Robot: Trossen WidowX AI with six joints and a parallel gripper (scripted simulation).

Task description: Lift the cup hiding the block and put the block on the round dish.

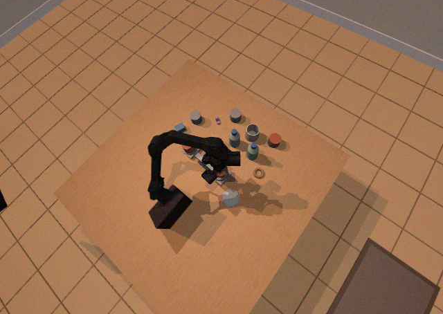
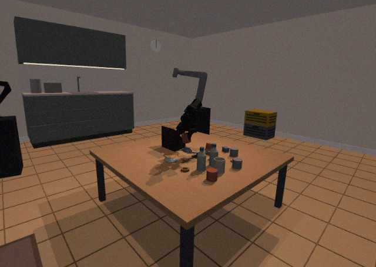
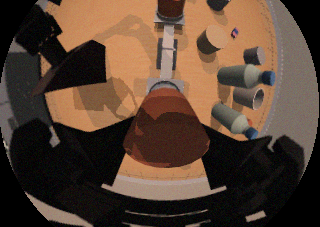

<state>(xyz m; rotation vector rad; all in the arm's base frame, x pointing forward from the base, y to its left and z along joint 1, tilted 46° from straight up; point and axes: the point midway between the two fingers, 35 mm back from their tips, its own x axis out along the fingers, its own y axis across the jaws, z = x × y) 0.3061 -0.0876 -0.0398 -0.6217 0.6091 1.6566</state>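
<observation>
Now: gripper tip 8 cm above the grey block and 1 cm to the right of it. From my gripper tip the other things lie so: grey balance (14 cm to the left, 13 cm below, 1 cm behind); then pale cup (32 cm ahead, 13 cm below, 7 cm to the left); then pale blue round dish (17 cm below, 12 cm to the right, 4 cm behind).
</observation>
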